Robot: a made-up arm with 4 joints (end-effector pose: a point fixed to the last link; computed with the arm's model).
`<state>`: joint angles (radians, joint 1 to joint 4).
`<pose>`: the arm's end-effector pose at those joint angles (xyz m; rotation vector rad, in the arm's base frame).
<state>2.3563 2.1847 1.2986 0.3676</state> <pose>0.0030 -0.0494 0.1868 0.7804 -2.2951 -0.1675</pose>
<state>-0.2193 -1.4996 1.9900 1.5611</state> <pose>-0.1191 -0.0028 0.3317 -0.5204 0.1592 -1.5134</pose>
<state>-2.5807 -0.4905 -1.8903 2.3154</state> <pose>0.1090 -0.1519 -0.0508 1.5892 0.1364 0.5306</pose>
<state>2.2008 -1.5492 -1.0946 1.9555</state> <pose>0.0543 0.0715 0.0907 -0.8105 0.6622 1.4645</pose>
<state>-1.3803 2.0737 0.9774 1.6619</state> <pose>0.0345 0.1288 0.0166 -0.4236 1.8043 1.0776</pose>
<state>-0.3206 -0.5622 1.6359 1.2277</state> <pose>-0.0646 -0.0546 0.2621 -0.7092 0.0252 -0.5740</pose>
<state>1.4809 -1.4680 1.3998 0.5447</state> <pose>-0.1571 -0.0138 0.0377 0.5079 1.3693 -0.5834</pose>
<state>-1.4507 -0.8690 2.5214 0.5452</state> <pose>-0.1283 0.1709 0.2429 2.6103 -0.3179 1.1818</pose>
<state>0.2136 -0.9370 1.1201 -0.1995</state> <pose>-0.1341 -0.0899 -0.0449 -1.0206 0.6821 -0.7083</pose>
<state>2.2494 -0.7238 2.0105 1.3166</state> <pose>-0.0678 -0.0960 -0.0918 1.4812 0.7952 -0.0791</pose>
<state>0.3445 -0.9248 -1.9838 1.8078</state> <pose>0.1257 0.0416 0.2059 -1.9654 1.1016 -0.1696</pose>
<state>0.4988 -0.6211 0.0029 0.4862</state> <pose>0.0506 0.0728 0.1011 0.9493 0.0050 -0.6461</pose>
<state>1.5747 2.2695 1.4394 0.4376</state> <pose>0.0042 0.0002 0.2083 0.3012 -2.1969 0.6378</pose>
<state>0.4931 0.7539 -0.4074 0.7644</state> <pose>-0.1085 0.0962 0.1783 1.5775 0.2811 0.7962</pose>
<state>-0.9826 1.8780 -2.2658 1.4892</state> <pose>-0.2126 0.1305 0.1849 1.7078 1.6573 -1.6996</pose>
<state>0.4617 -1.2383 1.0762 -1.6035</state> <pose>-0.3470 -0.0826 -0.0795 -1.8769 1.4940 -0.0001</pose>
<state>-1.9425 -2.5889 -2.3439 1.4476</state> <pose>-0.0238 0.2118 0.1702 0.6208 -0.7435 2.6393</pose>
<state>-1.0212 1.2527 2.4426 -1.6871</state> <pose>0.2218 0.3367 0.3533 0.9742 1.3139 -0.0217</pose>
